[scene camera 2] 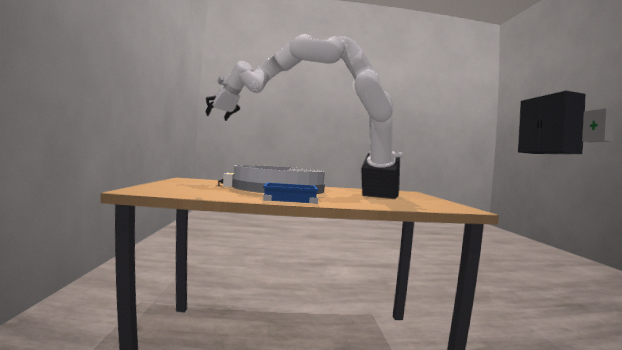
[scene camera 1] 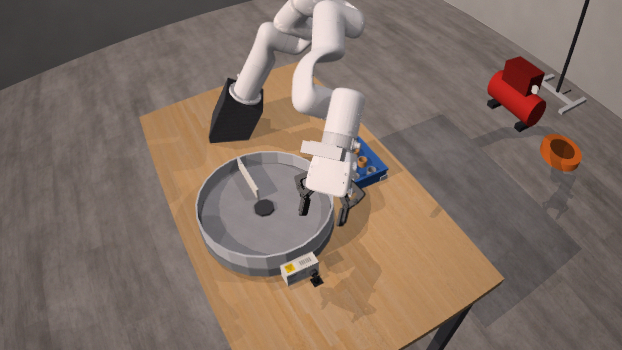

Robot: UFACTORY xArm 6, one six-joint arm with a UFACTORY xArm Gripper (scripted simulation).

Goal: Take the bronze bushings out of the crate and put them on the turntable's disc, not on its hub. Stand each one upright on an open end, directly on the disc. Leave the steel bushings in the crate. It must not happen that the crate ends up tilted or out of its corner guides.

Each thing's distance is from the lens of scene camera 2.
blue crate [scene camera 2: 280, 192]: 1.17 m
